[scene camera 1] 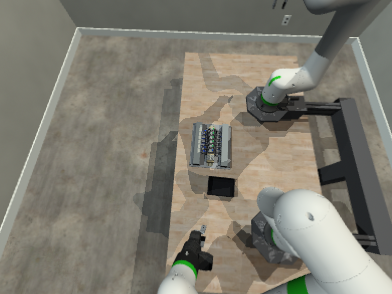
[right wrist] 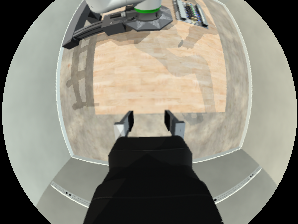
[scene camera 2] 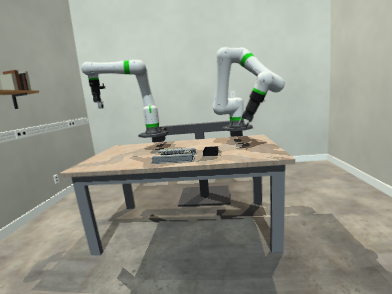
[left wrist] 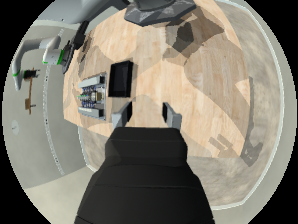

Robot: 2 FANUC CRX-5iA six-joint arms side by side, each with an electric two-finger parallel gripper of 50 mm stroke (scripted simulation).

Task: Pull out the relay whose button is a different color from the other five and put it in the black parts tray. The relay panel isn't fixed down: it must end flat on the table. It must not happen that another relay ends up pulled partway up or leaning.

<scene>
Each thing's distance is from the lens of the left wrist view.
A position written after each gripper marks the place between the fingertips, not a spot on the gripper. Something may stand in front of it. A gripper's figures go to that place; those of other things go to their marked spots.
left gripper (left wrist: 147,108): 0.17 m
relay panel (left wrist: 98,92): 0.58 m
black parts tray (left wrist: 120,79): 0.50 m
The marked spots on the relay panel and the black parts tray are 0.15 m apart.
</scene>
